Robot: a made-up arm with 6 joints. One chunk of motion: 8 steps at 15 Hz.
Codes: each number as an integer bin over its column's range. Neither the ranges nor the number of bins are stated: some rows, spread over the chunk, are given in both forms.
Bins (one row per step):
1: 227 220 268 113 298 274
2: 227 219 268 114 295 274
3: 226 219 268 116 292 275
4: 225 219 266 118 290 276
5: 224 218 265 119 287 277
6: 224 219 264 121 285 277
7: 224 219 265 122 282 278
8: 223 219 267 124 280 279
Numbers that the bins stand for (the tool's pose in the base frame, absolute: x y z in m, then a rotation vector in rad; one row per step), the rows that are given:
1: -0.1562 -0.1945 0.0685 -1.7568 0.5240 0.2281
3: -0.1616 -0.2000 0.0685 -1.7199 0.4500 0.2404
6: -0.1726 -0.2000 0.0466 -1.6582 0.3637 0.2651
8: -0.1781 -0.2000 0.0630 -1.6212 0.3021 0.2897
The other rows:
2: -0.1562 -0.2000 0.0685 -1.7445 0.4870 0.2281
4: -0.1671 -0.2000 0.0575 -1.6952 0.4253 0.2527
5: -0.1726 -0.2055 0.0521 -1.6829 0.3884 0.2651
7: -0.1726 -0.2000 0.0521 -1.6459 0.3267 0.2774

